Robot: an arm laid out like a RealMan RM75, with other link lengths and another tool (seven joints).
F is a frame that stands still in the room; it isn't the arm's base.
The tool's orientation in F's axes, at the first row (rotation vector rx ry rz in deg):
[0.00 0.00 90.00]
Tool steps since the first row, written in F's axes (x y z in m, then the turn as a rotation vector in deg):
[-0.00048 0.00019 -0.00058 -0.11 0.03 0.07]
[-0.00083 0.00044 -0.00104 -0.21 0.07 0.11]
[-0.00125 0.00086 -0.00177 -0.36 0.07 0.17]
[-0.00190 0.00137 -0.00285 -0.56 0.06 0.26]
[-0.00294 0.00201 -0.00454 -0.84 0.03 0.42]
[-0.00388 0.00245 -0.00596 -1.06 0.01 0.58]
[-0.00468 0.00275 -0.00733 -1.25 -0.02 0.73]
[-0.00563 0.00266 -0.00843 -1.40 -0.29 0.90]
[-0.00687 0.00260 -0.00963 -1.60 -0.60 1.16]
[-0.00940 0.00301 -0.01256 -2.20 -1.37 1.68]
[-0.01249 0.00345 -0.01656 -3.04 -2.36 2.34]
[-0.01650 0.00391 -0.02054 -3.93 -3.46 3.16]
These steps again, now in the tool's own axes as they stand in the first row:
[0.00019 0.00048 -0.00058 0.03 0.11 0.07]
[0.00044 0.00083 -0.00104 0.07 0.21 0.11]
[0.00086 0.00125 -0.00177 0.07 0.36 0.17]
[0.00137 0.00190 -0.00285 0.06 0.56 0.26]
[0.00201 0.00294 -0.00454 0.03 0.84 0.42]
[0.00245 0.00388 -0.00596 0.01 1.06 0.58]
[0.00275 0.00468 -0.00733 -0.02 1.25 0.73]
[0.00266 0.00563 -0.00843 -0.29 1.40 0.90]
[0.00260 0.00687 -0.00963 -0.60 1.60 1.16]
[0.00301 0.00940 -0.01256 -1.37 2.20 1.68]
[0.00345 0.01249 -0.01656 -2.36 3.04 2.34]
[0.00391 0.01650 -0.02054 -3.46 3.93 3.16]

